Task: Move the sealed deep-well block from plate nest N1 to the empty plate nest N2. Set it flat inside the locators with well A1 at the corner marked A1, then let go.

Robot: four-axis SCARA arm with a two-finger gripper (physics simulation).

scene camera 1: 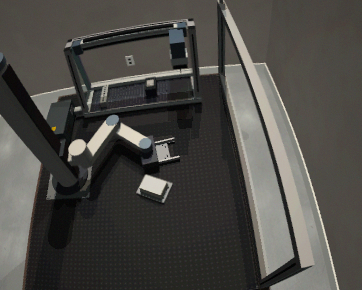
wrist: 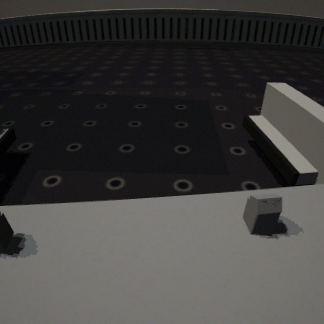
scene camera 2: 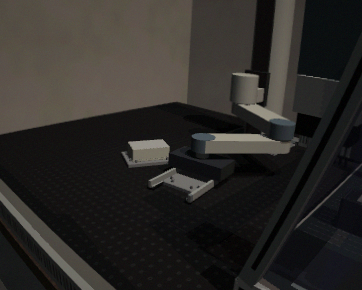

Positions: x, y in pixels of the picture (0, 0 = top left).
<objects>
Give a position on a sealed deep-well block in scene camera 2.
148, 150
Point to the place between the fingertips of my gripper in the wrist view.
128, 107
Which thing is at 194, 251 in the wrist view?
A plate nest N2.
</objects>
